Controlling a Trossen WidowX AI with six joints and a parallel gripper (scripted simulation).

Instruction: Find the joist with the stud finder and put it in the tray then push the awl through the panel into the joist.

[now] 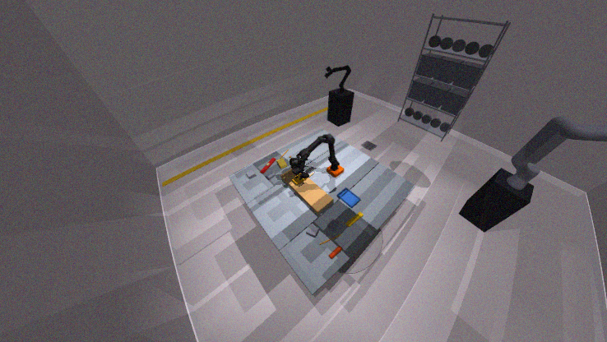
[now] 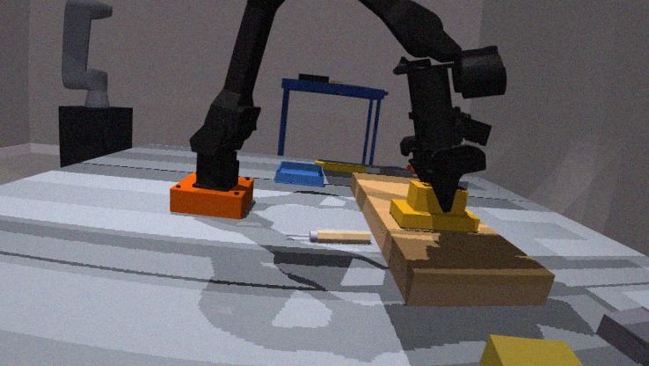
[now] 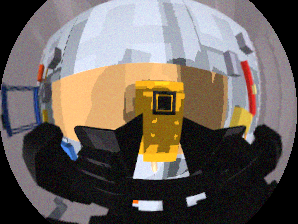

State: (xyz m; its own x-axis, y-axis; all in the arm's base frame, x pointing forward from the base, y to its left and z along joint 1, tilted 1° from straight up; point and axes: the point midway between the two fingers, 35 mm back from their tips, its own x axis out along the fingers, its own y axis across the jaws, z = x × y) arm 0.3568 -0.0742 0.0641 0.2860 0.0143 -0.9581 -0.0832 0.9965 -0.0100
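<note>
My gripper tip is now 390 mm to the right of the blue tray, 250 mm past it and 50 mm above it. Round my gripper tip: awl 180 mm behind, 60 mm below, 20 mm to the right; then green square light 30 mm above, 20 mm ahead; then yellow stud finder 20 mm above.
</note>
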